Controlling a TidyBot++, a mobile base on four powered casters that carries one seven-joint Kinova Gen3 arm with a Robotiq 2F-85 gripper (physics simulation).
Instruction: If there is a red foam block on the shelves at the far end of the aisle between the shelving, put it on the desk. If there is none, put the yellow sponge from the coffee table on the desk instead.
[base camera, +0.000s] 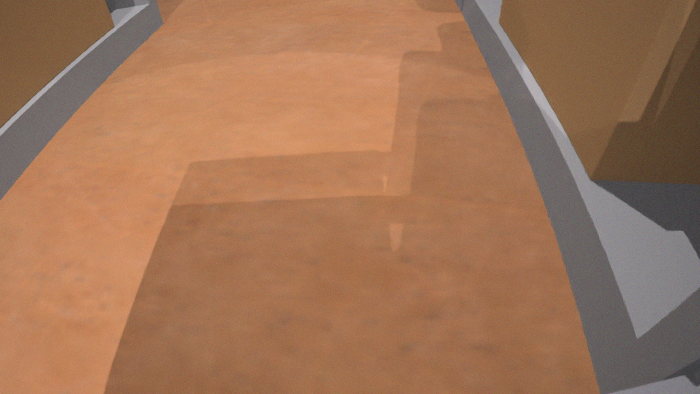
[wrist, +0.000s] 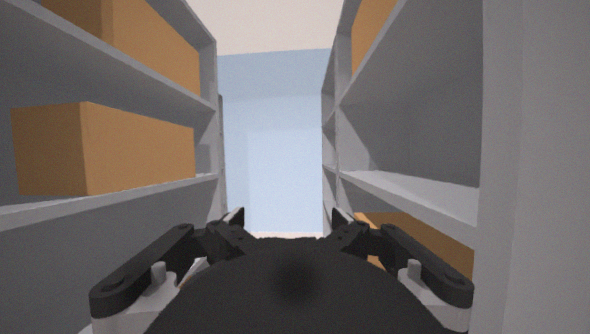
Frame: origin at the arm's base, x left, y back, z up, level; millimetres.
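Where they show: gripper, fingertip midpoint: (wrist: 288, 217).
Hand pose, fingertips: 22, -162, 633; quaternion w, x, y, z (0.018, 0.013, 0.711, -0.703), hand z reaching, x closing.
Observation:
After its pixels a point has its place, as x, y, z.
My gripper (wrist: 288, 217) @(22, -162, 633) is open and empty, with its fingers wide apart, and points down the aisle between two grey shelving units. The left shelving (wrist: 165, 196) @(914, -1153, 431) and the right shelving (wrist: 505, 150) @(-222, -168, 695) run along both sides in the wrist view. Further shelf edges show past them on both sides near the far end. No red foam block, yellow sponge, desk or coffee table shows in either view.
Brown boxes (wrist: 137, 150) (base camera: 560, 75) stand on the shelves at both sides. Grey bottom rails (base camera: 542, 175) @(-251, -441, -376) (base camera: 65, 95) @(541, -711, -354) line the orange-brown floor (base camera: 250, 115) @(150, -631, -396), the right one close to the base. A pale blue wall (wrist: 285, 175) @(58, -2060, 458) closes the far end.

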